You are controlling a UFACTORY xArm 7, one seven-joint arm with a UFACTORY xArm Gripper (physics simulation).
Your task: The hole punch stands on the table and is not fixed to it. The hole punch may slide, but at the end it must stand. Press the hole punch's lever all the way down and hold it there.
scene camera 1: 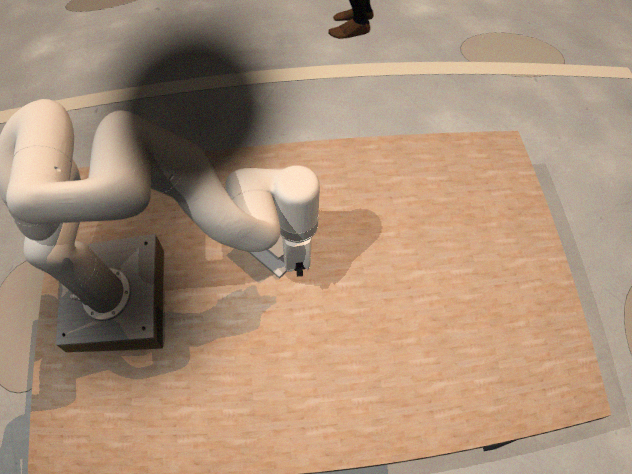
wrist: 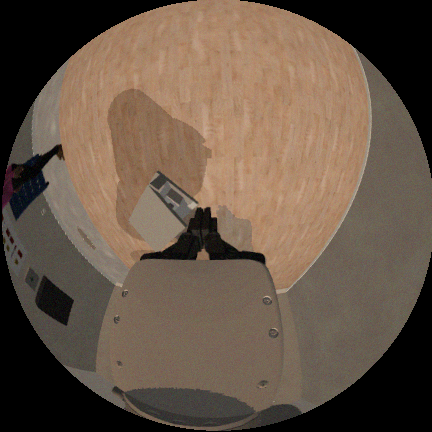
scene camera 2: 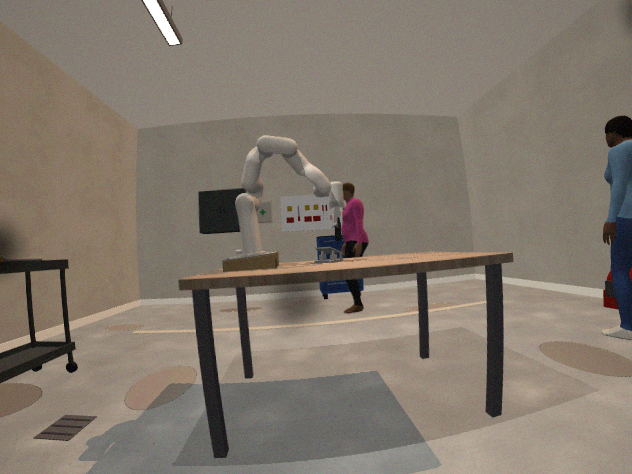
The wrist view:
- gripper: 204, 216
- grey hole punch: 183, 203
